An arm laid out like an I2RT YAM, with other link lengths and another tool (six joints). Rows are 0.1 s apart.
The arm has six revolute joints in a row. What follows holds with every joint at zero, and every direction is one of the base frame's.
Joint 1 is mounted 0.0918 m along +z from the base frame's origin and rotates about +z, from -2.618 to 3.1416 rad.
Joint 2 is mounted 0.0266 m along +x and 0.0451 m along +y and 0.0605 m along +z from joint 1 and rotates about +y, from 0 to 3.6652 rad.
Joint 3 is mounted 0.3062 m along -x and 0.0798 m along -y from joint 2 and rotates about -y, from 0 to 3.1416 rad.
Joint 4 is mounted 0.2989 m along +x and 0.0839 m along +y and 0.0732 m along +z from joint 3 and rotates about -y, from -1.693 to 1.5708 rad.
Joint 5 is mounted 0.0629 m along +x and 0.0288 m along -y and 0.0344 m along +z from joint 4 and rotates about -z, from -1.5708 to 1.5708 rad.
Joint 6 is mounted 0.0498 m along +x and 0.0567 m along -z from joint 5 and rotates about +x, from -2.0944 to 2.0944 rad.
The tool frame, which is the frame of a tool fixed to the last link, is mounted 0.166 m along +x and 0.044 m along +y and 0.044 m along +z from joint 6; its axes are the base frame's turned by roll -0.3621, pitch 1.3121 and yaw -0.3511 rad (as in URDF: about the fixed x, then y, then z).
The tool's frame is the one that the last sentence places.
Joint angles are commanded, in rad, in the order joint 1, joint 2, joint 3, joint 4, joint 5, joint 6. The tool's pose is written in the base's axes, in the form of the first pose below.
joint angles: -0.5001, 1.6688, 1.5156, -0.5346, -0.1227, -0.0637
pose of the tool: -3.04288, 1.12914, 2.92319, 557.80, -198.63, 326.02
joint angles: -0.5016, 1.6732, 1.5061, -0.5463, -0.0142, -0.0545
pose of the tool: -2.92470, 1.08598, 2.93856, 548.80, -221.35, 311.97
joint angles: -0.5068, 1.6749, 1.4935, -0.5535, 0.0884, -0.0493
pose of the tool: -2.81174, 1.04622, 2.95195, 536.90, -243.99, 300.33
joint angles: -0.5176, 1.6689, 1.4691, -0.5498, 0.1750, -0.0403
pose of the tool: -2.72395, 1.01704, 2.94664, 522.19, -265.26, 290.94
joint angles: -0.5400, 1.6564, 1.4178, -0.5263, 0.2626, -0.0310
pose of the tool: -2.63748, 0.98738, 2.92721, 500.64, -290.58, 276.50
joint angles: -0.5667, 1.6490, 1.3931, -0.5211, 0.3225, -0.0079
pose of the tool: -2.59626, 0.97423, 2.87638, 481.08, -313.16, 270.48
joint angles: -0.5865, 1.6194, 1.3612, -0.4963, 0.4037, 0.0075
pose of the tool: -2.50247, 0.98706, 2.86599, 458.99, -334.07, 277.88
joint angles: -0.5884, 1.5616, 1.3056, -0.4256, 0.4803, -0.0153
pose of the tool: -2.34610, 1.02343, 2.95206, 442.31, -342.85, 296.73
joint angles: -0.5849, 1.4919, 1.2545, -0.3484, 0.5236, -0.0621
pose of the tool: -2.17639, 1.06254, 3.09169, 431.08, -341.95, 323.14
